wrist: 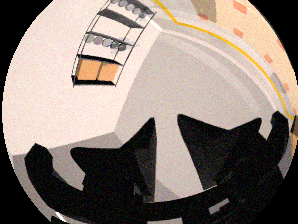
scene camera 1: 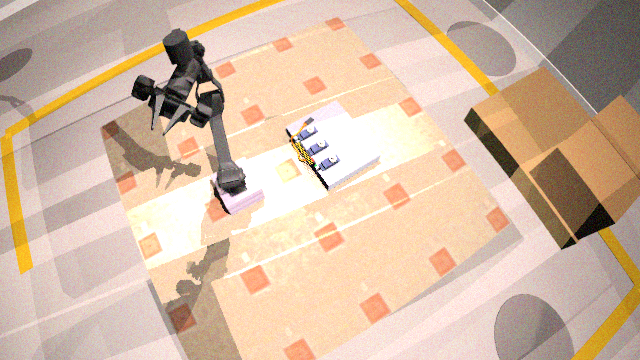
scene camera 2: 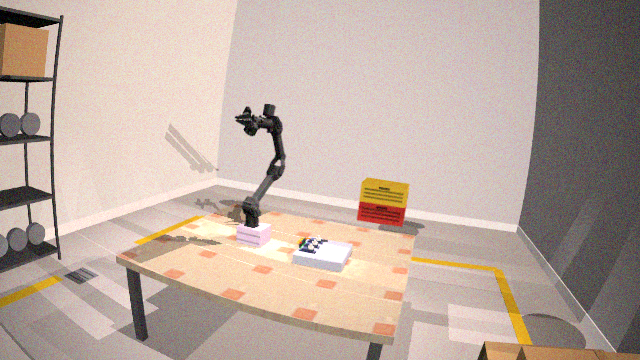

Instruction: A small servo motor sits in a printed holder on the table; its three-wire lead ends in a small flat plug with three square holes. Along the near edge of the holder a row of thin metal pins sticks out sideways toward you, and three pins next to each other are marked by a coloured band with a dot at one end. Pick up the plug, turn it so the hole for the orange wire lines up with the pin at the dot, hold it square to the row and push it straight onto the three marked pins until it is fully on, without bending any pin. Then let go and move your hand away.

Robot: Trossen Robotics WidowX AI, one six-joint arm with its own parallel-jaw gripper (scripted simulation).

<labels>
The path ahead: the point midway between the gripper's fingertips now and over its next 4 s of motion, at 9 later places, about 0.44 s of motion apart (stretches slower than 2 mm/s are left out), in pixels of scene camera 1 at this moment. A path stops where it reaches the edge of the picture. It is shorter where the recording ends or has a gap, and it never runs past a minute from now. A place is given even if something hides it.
My gripper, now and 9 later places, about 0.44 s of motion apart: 157, 132; 172, 145; 195, 160; 227, 168; 260, 167; 289, 159; 313, 145; 328, 129; 334, 113; 331, 98
</labels>
